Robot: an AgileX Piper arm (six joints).
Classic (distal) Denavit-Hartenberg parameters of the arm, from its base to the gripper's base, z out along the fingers. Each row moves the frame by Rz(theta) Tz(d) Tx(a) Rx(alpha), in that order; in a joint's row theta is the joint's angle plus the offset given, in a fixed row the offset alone. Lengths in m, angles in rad.
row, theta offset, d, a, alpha
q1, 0, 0.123, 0, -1.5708
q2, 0.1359, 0, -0.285, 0
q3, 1.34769, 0, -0.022, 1.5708
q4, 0, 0.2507, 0, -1.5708
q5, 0, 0, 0, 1.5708
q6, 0, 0.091, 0, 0
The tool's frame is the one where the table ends.
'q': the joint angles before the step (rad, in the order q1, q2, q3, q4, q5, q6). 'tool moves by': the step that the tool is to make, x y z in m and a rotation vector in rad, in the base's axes. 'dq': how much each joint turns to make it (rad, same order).
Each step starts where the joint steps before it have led.
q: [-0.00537 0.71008 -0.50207 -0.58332 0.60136 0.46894]
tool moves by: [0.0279 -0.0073 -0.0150 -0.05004 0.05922 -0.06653]
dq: [-0.00047 0.16635 -0.00209 -0.22528 -0.03293 0.22659]
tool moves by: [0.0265 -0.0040 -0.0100 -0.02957 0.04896 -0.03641]
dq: [0.00046 0.15015 -0.03528 -0.14128 -0.00768 0.14852]
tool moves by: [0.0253 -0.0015 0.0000 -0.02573 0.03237 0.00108]
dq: [0.00021 0.11470 -0.07110 -0.04769 0.00172 0.02800]
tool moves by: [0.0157 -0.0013 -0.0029 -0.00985 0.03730 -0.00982]
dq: [-0.00047 0.07560 -0.04728 -0.00399 0.01562 -0.00106]
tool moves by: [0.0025 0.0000 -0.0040 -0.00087 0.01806 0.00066]
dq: [0.00020 0.01887 -0.00099 -0.00089 0.00012 -0.00022]
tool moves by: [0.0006 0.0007 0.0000 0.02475 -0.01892 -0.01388]
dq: [-0.00007 0.00022 -0.00017 0.00346 -0.00975 0.02972]
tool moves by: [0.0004 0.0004 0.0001 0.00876 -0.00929 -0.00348]
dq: [0.00041 0.00005 0.00018 -0.00235 -0.00572 0.01416]
